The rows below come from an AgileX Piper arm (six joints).
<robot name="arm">
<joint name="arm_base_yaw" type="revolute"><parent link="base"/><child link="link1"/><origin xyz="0 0 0.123" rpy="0 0 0"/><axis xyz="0 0 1"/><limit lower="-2.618" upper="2.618"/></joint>
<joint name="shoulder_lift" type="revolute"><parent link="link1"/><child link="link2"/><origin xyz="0 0 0" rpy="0 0 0"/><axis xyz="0 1 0"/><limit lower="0" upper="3.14"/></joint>
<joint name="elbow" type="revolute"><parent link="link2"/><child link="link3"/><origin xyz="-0.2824 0 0.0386" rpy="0 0 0"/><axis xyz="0 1 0"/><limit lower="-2.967" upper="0"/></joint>
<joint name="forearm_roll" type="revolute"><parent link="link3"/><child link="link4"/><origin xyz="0.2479 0 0.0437" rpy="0 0 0"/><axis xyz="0.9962 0 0.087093"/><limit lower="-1.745" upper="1.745"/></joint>
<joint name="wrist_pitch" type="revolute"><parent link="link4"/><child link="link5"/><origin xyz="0 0 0" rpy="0 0 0"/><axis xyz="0 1 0"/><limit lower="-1.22" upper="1.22"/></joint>
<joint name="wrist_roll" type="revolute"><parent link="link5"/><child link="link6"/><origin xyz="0.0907 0 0.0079" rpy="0 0 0"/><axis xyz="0.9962 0 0.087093"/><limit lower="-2.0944" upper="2.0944"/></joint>
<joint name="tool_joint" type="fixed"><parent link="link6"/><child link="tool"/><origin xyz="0 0 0" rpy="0 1.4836 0"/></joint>
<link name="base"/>
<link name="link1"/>
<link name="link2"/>
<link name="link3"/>
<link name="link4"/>
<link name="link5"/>
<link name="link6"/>
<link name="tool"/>
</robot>
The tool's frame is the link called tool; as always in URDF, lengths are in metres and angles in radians.
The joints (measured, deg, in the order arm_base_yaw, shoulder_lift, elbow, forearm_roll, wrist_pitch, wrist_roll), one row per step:
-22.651, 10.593, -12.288, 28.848, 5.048, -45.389
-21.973, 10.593, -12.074, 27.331, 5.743, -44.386
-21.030, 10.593, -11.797, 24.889, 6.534, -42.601
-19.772, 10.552, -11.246, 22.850, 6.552, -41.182
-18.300, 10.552, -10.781, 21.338, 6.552, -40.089
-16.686, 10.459, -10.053, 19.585, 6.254, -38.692
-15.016, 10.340, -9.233, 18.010, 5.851, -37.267
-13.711, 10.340, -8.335, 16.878, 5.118, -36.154
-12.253, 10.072, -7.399, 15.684, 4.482, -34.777
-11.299, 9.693, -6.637, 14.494, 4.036, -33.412
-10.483, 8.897, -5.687, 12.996, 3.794, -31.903
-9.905, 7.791, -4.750, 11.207, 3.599, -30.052
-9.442, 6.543, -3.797, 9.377, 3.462, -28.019
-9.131, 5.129, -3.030, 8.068, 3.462, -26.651
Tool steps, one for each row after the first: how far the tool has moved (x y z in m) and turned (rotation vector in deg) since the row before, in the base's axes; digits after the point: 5 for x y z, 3 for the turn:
0.00058, 0.00096, -0.00234, -0.171, 1.012, 0.861
0.00064, 0.00113, -0.00294, -0.242, 1.247, 1.045
0.00067, 0.00099, -0.00338, -0.367, 0.768, 1.053
0.00074, 0.00132, -0.00285, -0.224, 0.619, 1.316
0.00067, 0.00133, -0.00386, -0.203, 0.494, 1.334
0.00063, 0.00143, -0.00419, -0.032, 0.391, 1.387
0.00077, 0.00090, -0.00427, 0.053, 0.225, 0.983
0.00023, 0.00131, -0.00431, 0.207, 0.045, 1.178
-0.00021, 0.00089, -0.00343, 0.171, -0.057, 0.747
-0.00094, 0.00092, -0.00437, 0.002, -0.058, 0.659
-0.00151, 0.00071, -0.00402, 0.003, -0.341, 0.422
-0.00167, 0.00060, -0.00406, 0.133, -0.436, 0.323
-0.00196, 0.00054, -0.00301, -0.043, -0.636, 0.232

